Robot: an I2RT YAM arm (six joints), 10 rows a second.
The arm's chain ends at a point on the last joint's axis. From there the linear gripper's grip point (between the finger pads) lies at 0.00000 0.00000 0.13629 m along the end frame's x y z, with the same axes.
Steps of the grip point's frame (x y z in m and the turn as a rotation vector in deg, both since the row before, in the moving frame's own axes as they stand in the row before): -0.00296, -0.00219, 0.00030, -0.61, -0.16, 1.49; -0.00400, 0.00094, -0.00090, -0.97, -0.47, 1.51; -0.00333, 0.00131, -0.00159, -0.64, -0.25, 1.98; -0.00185, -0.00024, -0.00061, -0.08, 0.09, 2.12; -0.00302, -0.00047, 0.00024, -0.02, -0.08, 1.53
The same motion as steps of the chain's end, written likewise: -0.00256, -0.00364, 0.00031, -0.61, -0.16, 1.49; -0.00285, -0.00135, -0.00088, -0.97, -0.47, 1.51; -0.00271, -0.00020, -0.00158, -0.64, -0.25, 1.98; -0.00206, -0.00043, -0.00061, -0.08, 0.09, 2.12; -0.00283, -0.00052, 0.00024, -0.02, -0.08, 1.53
